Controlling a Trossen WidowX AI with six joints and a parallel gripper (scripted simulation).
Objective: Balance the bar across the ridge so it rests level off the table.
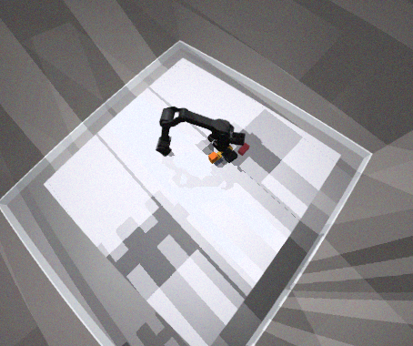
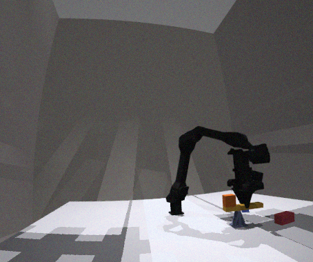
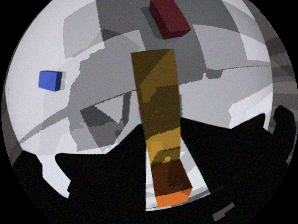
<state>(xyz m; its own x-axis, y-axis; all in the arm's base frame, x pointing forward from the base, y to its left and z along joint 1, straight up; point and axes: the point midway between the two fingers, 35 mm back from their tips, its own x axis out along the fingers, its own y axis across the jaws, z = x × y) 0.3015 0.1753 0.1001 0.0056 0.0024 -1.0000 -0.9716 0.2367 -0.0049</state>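
Now: gripper tip 70 mm short of the red block, 120 mm to the right of it and 50 mm above it. Also, from my gripper tip: blue block 160 mm behind, 130 mm to the left, 60 mm below.
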